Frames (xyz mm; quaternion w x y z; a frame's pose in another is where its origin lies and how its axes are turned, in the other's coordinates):
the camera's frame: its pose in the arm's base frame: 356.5 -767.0 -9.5 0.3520 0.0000 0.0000 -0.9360
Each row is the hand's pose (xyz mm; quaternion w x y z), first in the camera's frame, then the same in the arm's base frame.
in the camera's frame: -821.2 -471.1 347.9 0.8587 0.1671 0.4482 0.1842
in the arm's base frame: 663.8 128.5 338.4 0.4746 0.4783 0.0014 -0.7389
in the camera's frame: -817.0 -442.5 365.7 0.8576 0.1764 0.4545 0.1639
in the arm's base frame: 679.5 104.2 356.2 0.4553 0.4875 -0.0051 -0.7450
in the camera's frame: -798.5 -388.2 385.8 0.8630 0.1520 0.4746 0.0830
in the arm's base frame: 701.3 51.2 376.3 0.3815 0.4977 0.0248 -0.7785
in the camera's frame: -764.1 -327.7 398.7 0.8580 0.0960 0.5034 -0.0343
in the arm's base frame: 715.3 -17.0 389.2 0.2699 0.5050 0.0873 -0.8152
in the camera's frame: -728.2 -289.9 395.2 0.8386 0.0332 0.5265 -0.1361
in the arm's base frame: 713.2 -69.1 385.7 0.1678 0.5045 0.1542 -0.8328
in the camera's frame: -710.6 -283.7 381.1 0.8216 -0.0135 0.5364 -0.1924
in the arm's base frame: 704.1 -85.4 371.6 0.1091 0.4973 0.2015 -0.8368
